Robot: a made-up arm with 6 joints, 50 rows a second.
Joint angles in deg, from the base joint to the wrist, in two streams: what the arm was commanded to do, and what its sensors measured. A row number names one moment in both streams.
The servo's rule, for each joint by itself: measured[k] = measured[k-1] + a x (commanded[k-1-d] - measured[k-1]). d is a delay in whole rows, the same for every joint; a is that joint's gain. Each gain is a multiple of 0.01, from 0.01 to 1. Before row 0 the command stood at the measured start. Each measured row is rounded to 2 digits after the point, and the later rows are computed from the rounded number. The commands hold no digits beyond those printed.
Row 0, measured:
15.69, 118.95, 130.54, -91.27, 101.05, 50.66
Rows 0 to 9, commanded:
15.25, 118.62, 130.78, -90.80, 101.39, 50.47
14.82, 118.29, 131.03, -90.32, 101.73, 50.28
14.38, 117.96, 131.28, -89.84, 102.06, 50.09
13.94, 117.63, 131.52, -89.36, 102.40, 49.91
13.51, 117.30, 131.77, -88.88, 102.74, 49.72
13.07, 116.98, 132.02, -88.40, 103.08, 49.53
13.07, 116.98, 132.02, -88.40, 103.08, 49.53
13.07, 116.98, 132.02, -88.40, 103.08, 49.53
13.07, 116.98, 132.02, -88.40, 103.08, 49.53
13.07, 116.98, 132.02, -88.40, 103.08, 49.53
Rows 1 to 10, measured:
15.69, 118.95, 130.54, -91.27, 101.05, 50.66
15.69, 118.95, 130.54, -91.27, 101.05, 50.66
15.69, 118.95, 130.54, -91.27, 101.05, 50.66
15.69, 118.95, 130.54, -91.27, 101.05, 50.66
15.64, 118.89, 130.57, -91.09, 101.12, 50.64
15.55, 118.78, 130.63, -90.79, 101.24, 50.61
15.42, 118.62, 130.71, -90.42, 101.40, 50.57
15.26, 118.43, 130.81, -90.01, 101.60, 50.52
15.07, 118.22, 130.93, -89.57, 101.83, 50.46
14.85, 117.98, 131.06, -89.11, 102.08, 50.39
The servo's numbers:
d 4
a 0.11 0.19 0.12 0.39 0.20 0.08

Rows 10 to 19, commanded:
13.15, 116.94, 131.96, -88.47, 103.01, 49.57
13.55, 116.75, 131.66, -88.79, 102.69, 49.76
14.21, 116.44, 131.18, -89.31, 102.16, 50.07
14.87, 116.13, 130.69, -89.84, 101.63, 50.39
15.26, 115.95, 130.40, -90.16, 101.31, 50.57
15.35, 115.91, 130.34, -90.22, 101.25, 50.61
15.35, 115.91, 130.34, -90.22, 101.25, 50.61
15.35, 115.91, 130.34, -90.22, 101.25, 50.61
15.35, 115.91, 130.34, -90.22, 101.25, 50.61
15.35, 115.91, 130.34, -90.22, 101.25, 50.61
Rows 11 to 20, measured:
14.65, 117.79, 131.18, -88.83, 102.28, 50.32
14.48, 117.64, 131.28, -88.66, 102.44, 50.26
14.32, 117.51, 131.37, -88.56, 102.57, 50.20
14.18, 117.41, 131.45, -88.50, 102.67, 50.15
14.07, 117.32, 131.51, -88.49, 102.74, 50.10
14.01, 117.21, 131.53, -88.61, 102.73, 50.07
14.03, 117.06, 131.49, -88.88, 102.62, 50.07
14.12, 116.88, 131.39, -89.25, 102.42, 50.10
14.25, 116.70, 131.27, -89.60, 102.20, 50.14
14.37, 116.55, 131.16, -89.84, 102.01, 50.18

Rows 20 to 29, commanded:
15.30, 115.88, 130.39, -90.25, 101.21, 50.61
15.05, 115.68, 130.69, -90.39, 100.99, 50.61
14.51, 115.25, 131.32, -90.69, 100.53, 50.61
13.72, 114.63, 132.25, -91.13, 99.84, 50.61
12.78, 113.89, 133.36, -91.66, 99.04, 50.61
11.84, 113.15, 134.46, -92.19, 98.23, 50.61
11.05, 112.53, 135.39, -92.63, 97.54, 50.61
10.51, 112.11, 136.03, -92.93, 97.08, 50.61
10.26, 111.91, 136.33, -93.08, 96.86, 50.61
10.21, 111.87, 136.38, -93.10, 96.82, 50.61
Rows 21 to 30, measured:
14.48, 116.43, 131.06, -89.99, 101.86, 50.21
14.58, 116.33, 130.97, -90.08, 101.74, 50.24
14.66, 116.25, 130.89, -90.13, 101.64, 50.27
14.74, 116.19, 130.82, -90.17, 101.56, 50.30
14.80, 116.13, 130.77, -90.20, 101.49, 50.32
14.83, 116.04, 130.76, -90.27, 101.39, 50.34
14.79, 115.89, 130.83, -90.43, 101.22, 50.36
14.67, 115.65, 131.00, -90.70, 100.94, 50.38
14.46, 115.32, 131.28, -91.07, 100.56, 50.40
14.17, 114.91, 131.66, -91.51, 100.09, 50.42

